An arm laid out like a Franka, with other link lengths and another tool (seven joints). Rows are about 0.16 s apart.
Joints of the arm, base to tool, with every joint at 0 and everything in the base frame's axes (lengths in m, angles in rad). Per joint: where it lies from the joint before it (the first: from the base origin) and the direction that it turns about. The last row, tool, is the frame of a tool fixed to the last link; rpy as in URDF.
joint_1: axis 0 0 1 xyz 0.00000 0.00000 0.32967
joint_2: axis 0 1 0 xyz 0.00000 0.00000 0.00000
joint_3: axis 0 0 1 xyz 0.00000 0.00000 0.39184
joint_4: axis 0 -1 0 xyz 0.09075 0.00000 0.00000
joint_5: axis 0 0 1 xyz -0.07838 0.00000 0.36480
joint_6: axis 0 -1 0 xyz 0.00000 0.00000 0.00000
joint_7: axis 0 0 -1 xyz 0.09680 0.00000 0.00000
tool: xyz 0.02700 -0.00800 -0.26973 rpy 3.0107 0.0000 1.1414
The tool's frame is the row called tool.
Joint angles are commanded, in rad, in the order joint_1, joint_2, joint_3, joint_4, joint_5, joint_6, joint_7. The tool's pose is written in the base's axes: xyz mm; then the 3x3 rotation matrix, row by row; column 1 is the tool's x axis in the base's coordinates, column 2 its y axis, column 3 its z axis. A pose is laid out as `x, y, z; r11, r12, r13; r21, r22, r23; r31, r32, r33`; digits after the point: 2 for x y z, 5 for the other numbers.
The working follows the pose.
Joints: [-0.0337, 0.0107, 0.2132, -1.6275, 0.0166, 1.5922, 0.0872]
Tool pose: 566.49, 96.41, 499.04; 0.33125, 0.94055, 0.07504; 0.94352, -0.32967, -0.03292; -0.00623, 0.08171, -0.99664
Where each joint sits with the arm in this pose, in the base's axes (m; each line is computed from the numbers above, not from the rounded line before):
joint_1: 0.0000 0.0000 0.3297
joint_2: 0.0000 0.0000 0.3297
joint_3: 0.0042 -0.0001 0.7215
joint_4: 0.0935 0.0161 0.7205
joint_5: 0.4568 0.0819 0.7743
joint_6: 0.4568 0.0819 0.7743
joint_7: 0.5520 0.0991 0.7698
the tool: 0.5665 0.0964 0.4990

